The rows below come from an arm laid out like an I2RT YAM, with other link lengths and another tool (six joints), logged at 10 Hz.
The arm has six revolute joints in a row. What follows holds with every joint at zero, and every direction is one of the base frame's. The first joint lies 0.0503 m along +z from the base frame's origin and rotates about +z. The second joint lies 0.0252 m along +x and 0.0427 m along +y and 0.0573 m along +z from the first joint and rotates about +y. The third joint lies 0.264 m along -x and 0.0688 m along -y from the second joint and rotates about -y. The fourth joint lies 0.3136 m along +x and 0.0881 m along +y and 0.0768 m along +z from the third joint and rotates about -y. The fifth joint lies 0.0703 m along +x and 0.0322 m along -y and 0.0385 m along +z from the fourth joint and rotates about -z. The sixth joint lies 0.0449 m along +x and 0.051 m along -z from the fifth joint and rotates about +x. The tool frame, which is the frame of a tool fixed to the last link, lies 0.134 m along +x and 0.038 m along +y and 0.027 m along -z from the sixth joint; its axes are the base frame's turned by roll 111.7, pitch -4.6 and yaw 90 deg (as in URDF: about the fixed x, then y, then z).
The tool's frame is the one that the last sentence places.
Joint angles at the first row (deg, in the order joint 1, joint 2, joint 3, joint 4, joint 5, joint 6):
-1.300, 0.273, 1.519, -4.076, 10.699, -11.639
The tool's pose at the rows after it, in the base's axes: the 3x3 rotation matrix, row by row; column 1 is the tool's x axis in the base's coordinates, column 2 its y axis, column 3 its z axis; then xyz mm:
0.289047 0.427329 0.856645; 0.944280 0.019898 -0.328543; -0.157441 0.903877 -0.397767; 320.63 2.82 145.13
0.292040 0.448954 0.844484; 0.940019 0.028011 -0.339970; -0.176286 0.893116 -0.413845; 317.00 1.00 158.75
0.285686 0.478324 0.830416; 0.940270 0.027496 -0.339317; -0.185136 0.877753 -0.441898; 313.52 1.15 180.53
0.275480 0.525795 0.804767; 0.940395 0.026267 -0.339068; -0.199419 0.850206 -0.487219; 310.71 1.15 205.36
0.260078 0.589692 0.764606; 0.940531 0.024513 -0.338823; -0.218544 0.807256 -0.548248; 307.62 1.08 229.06
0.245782 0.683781 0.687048; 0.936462 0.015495 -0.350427; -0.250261 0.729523 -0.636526; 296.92 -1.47 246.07
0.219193 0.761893 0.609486; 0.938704 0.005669 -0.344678; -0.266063 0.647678 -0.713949; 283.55 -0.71 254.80
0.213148 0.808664 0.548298; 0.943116 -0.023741 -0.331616; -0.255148 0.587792 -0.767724; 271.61 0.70 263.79
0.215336 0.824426 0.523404; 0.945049 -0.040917 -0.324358; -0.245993 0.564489 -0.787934; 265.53 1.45 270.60
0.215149 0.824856 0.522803; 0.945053 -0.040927 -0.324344; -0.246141 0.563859 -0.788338; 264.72 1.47 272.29
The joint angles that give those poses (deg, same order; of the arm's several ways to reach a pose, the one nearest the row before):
-1.299, 1.123, 3.355, -4.341, 16.033, -13.081
-1.302, 3.421, 7.202, -7.027, 16.489, -13.846
-1.301, 7.812, 13.431, -10.766, 16.468, -13.846
-1.299, 13.933, 21.540, -15.901, 16.492, -13.846
-1.300, 20.665, 30.655, -22.700, 16.535, -13.846
-1.302, 27.134, 40.533, -33.103, 17.430, -13.803
-1.302, 31.834, 48.117, -42.653, 17.386, -13.257
-1.301, 35.222, 54.040, -50.128, 17.365, -11.399
-1.301, 36.709, 57.058, -53.604, 17.365, -10.306
-1.301, 36.818, 57.473, -53.955, 17.365, -10.306

